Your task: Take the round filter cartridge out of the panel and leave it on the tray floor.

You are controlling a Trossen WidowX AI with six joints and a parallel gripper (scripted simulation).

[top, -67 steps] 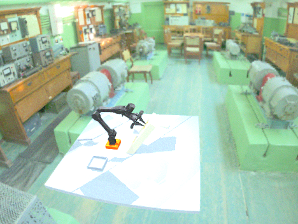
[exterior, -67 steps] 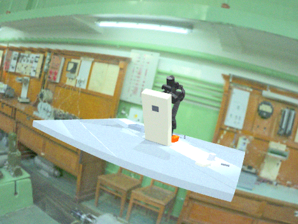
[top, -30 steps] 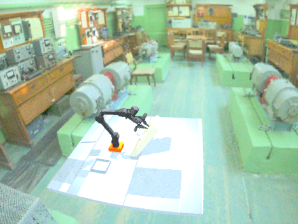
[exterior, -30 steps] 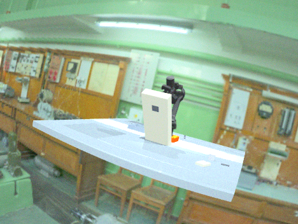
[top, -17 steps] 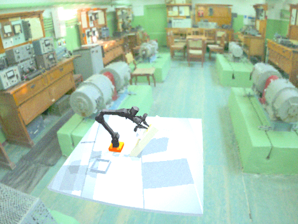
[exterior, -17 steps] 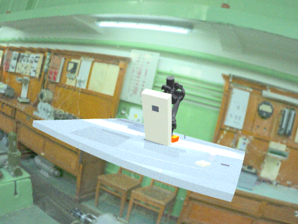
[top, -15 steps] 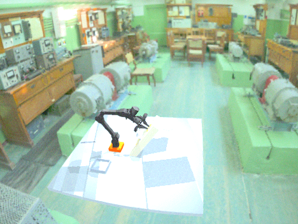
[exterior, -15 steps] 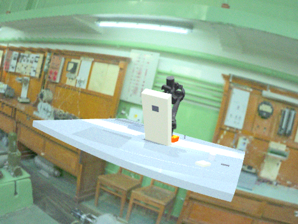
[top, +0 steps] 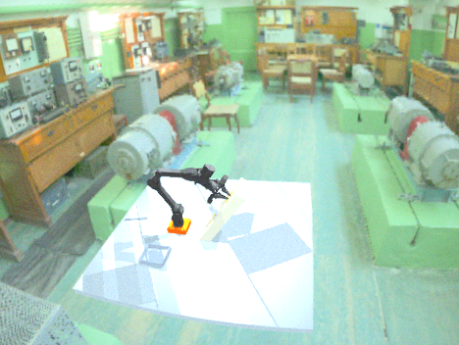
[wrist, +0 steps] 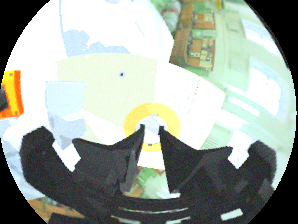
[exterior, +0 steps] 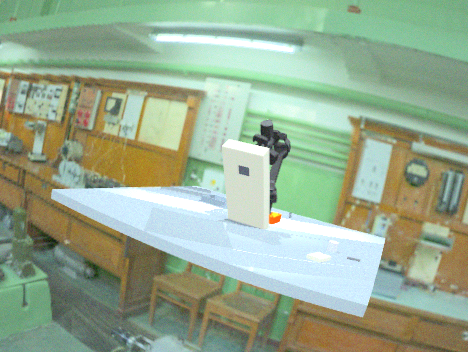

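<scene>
My gripper tip is now 1 cm short of the round filter cartridge and 1 cm above it. The rest, counted from my gripper tip: flat white block: 38 cm to the left, 26 cm below, 18 cm ahead; shallow grey tray: 45 cm behind, 26 cm below, 21 cm to the right; dark strip: 53 cm to the left, 27 cm below, 6 cm ahead.
</scene>
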